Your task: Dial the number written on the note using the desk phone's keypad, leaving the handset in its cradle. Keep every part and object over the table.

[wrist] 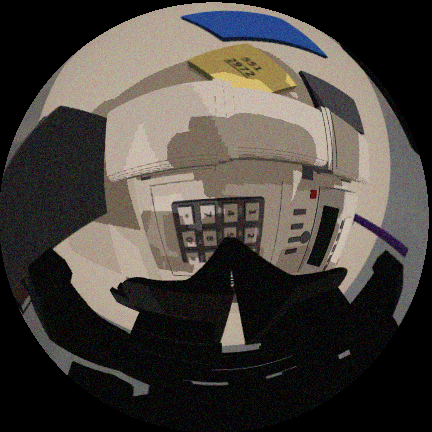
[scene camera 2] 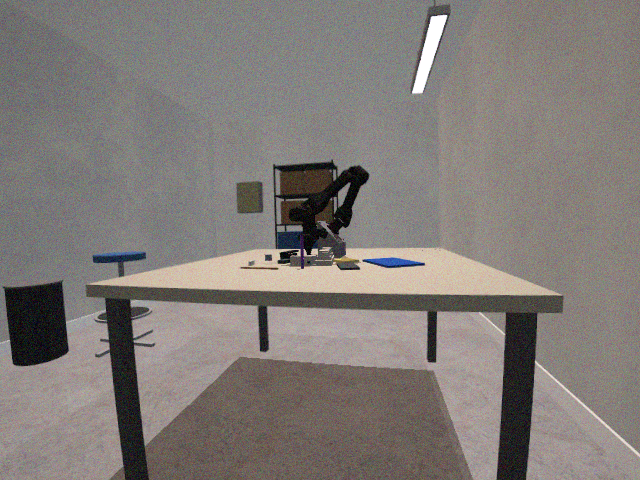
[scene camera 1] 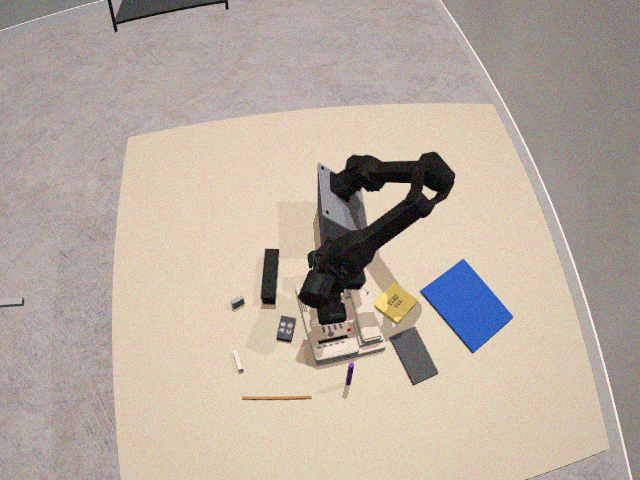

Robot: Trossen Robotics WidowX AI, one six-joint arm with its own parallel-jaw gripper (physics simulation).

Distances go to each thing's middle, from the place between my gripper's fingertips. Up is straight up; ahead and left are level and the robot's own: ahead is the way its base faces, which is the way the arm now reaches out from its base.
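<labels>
The cream desk phone point(scene camera 1: 331, 343) is 30 mm ahead of my gripper, 40 mm to the left of it and 10 mm below it. Then there's the yellow note point(scene camera 1: 395, 302), which is 170 mm to the left of my gripper, 10 mm behind it and 20 mm below it. The handset point(scene camera 1: 366, 323) is 80 mm to the left of my gripper, 10 mm ahead of it and 10 mm above it. As for the dark keypad point(wrist: 218, 202), my gripper is 10 mm past it and 10 mm to the right of it.
</labels>
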